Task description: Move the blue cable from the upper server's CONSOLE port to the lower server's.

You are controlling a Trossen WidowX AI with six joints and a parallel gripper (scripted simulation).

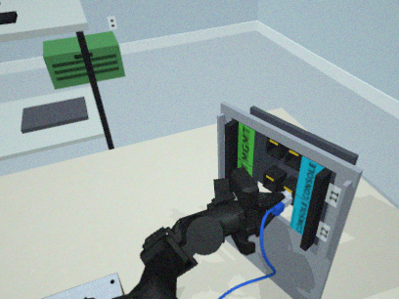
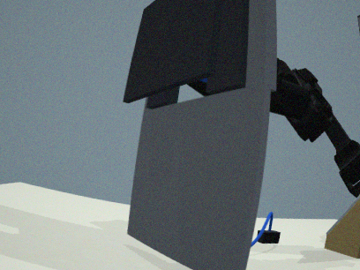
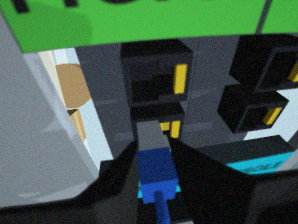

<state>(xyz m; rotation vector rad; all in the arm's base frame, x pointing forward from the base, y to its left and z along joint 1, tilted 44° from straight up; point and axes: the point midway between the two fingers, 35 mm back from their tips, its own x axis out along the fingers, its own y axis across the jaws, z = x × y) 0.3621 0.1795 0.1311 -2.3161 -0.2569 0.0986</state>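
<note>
Right now my gripper tip is right at the blue plug. The rest, counted from my gripper tip: small black block: 25 cm below, 22 cm behind, 16 cm to the right.
</note>
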